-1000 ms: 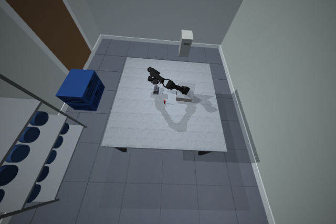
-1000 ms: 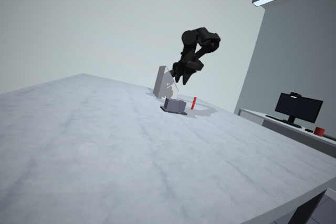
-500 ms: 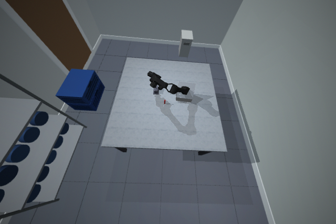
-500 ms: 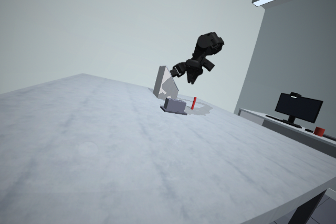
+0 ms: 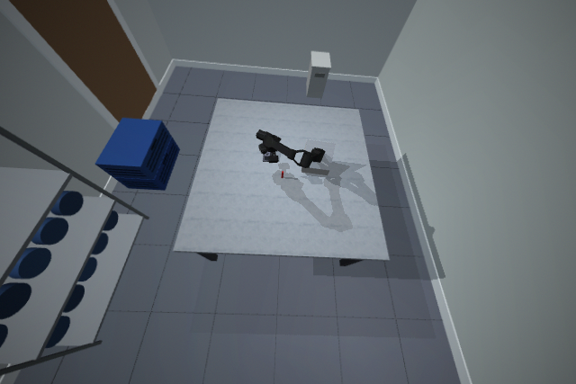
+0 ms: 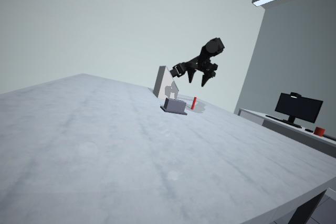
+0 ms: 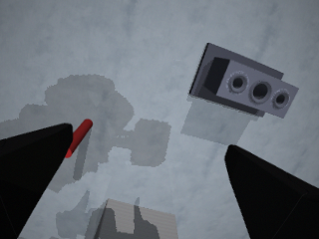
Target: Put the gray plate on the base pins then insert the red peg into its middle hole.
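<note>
Now: gripper tip 9 cm past the red peg, 6 cm to the right of it and 11 cm above it. From my gripper tip the other things lie so: gray plate (5 cm ahead, 11 cm to the right, 11 cm below).
</note>
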